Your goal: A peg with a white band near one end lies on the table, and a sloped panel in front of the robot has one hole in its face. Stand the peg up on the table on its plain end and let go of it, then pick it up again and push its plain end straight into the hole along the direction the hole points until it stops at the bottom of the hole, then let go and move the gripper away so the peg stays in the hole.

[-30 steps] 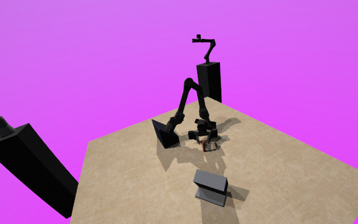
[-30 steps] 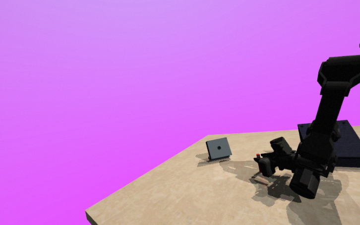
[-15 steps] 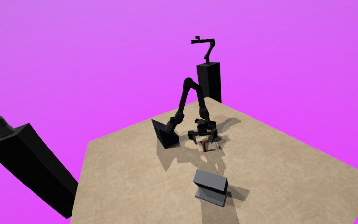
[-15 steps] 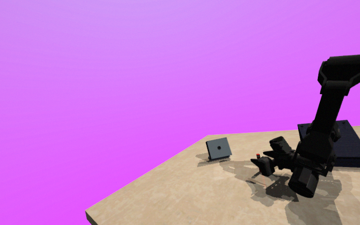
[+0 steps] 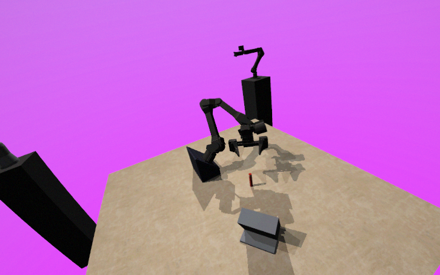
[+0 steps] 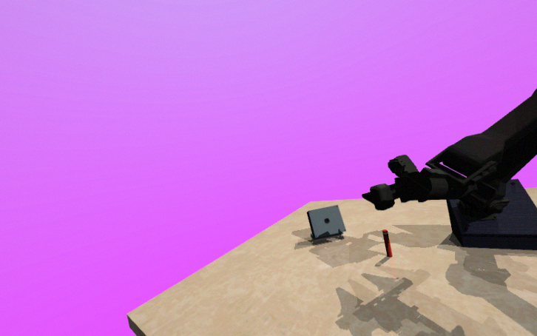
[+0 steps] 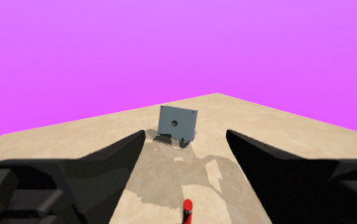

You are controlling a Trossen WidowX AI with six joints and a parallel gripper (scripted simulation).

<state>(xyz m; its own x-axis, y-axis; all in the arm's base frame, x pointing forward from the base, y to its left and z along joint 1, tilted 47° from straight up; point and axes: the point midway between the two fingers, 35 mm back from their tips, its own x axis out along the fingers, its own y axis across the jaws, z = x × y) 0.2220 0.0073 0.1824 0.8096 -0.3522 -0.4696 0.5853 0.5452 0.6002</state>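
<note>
Now: gripper tip 1 cm past the red peg and 14 cm above it. Also, from my gripper tip: grey sloped panel: 21 cm ahead, 13 cm to the right, 13 cm below.
</note>
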